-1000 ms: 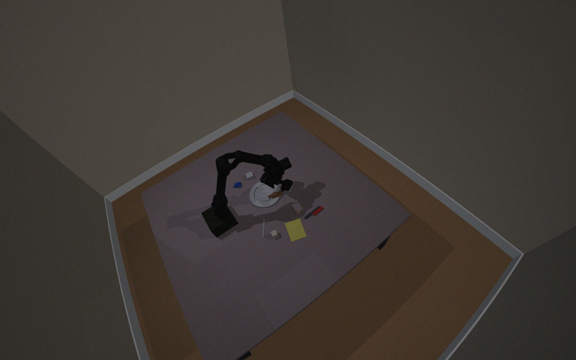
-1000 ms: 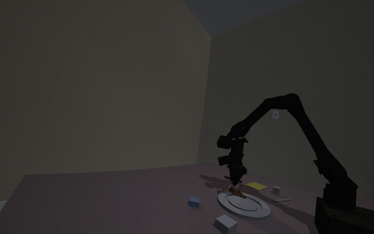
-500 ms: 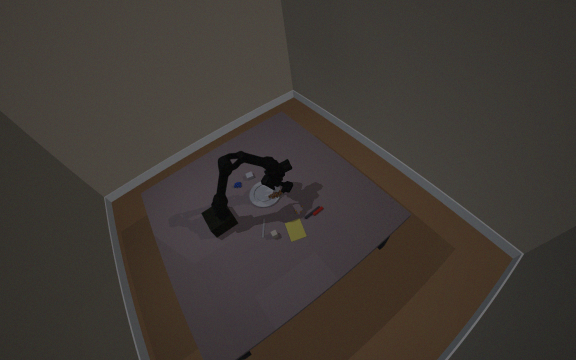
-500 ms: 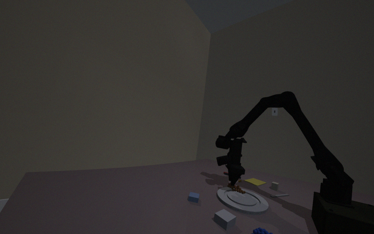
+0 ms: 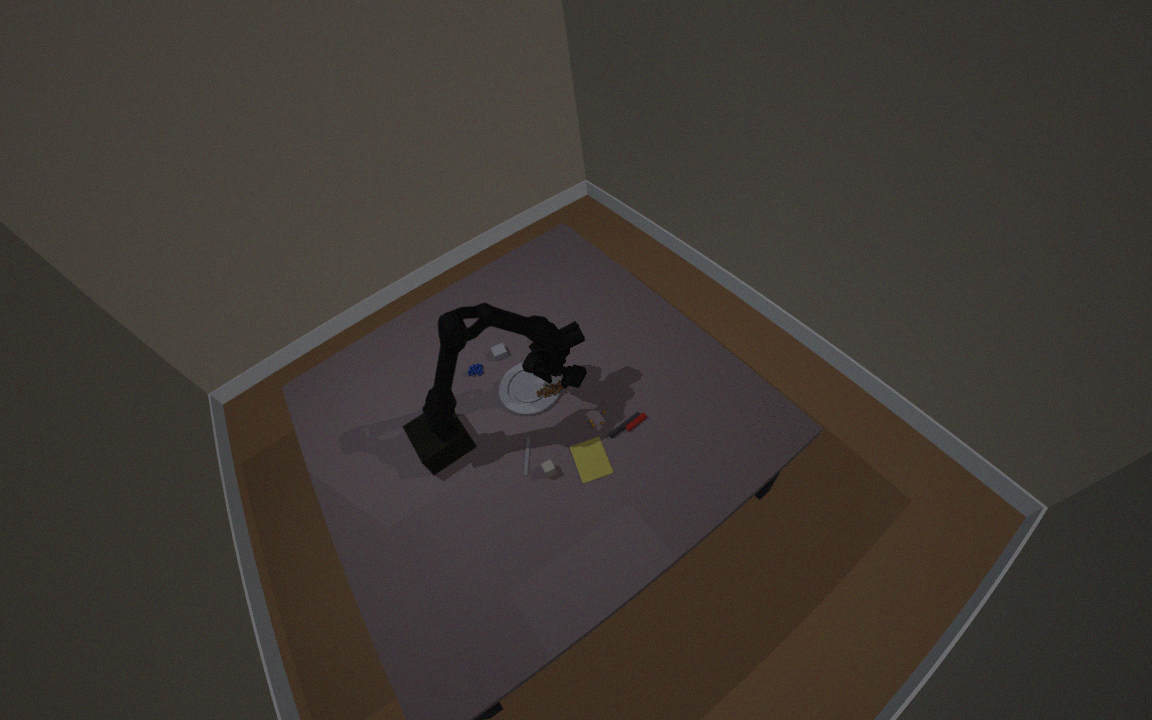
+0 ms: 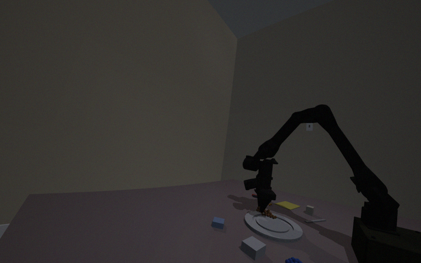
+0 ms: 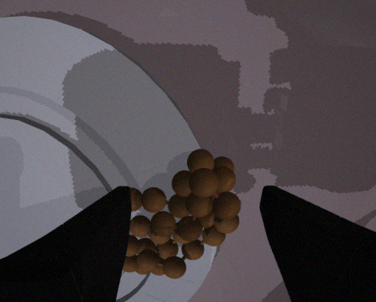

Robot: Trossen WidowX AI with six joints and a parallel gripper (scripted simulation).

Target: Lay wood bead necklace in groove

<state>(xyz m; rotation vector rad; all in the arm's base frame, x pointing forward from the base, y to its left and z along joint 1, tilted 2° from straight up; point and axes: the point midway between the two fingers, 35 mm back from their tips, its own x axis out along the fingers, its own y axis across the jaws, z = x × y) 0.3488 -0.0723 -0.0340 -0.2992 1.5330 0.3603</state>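
The round bead board lies 70 mm to the left of my gripper tip, 60 mm behind it and 10 mm below it. From my gripper tip the other things lie so: red-and-black tool (250 mm to the right, 70 mm ahead, 20 mm below); then blue block (210 mm to the left, 80 mm ahead, 10 mm below); then thin stick (220 mm behind, 110 mm to the right, 20 mm below).
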